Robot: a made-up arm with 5 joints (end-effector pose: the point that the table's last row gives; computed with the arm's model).
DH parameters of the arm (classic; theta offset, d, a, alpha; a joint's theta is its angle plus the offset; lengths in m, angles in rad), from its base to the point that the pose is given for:
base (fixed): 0.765 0 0.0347 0
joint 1: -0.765 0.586 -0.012 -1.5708
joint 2: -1.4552 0 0.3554 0
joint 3: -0.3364 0 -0.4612 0
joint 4: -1.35 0 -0.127 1.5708
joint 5: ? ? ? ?
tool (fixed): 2.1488 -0.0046 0 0
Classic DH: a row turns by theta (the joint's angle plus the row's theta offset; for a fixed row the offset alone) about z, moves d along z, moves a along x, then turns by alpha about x.
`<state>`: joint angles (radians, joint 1 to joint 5).
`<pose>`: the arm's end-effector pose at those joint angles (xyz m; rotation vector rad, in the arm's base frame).
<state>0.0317 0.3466 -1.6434 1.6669 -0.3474</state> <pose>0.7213 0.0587 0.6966 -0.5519 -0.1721 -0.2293</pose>
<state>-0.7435 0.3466 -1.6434 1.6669 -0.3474</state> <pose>0.5466 -0.4385 0.6966 -0.5994 0.0513 -0.9819</pose>
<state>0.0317 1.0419 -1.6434 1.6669 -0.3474</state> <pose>0.6276 0.0557 0.2167 -0.6245 0.5000 -0.0261</pose>
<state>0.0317 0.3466 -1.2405 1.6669 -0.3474</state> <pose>0.5959 0.0547 0.4974 -0.5997 0.2173 -0.1134</pose>
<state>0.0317 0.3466 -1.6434 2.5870 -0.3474</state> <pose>0.5403 0.0529 0.6972 -0.6378 0.7174 0.0428</pose>
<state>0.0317 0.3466 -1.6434 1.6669 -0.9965</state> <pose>0.7095 0.0697 0.7010 -0.2484 -0.2921 0.3384</pose>
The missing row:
joint 5: -0.2672 0.1346 -0.0261 -2.4211
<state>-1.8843 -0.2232 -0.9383 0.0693 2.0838</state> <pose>-0.1771 -0.5198 0.8938 -0.3452 0.3194 1.6536</pose>
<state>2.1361 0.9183 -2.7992 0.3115 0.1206</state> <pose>-0.4199 0.7239 1.1544 1.5365 -0.6854 0.4076</pose>
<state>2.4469 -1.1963 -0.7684 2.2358 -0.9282</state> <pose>-0.1039 0.1013 0.8489 0.3411 -0.5573 2.6183</pose>
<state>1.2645 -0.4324 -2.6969 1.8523 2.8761</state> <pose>0.0182 -0.0328 1.4335 0.2035 1.1427 -1.7365</pose>
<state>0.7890 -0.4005 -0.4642 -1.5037 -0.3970</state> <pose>0.2165 0.2363 0.9151 1.1540 -2.3956 -0.6010</pose>
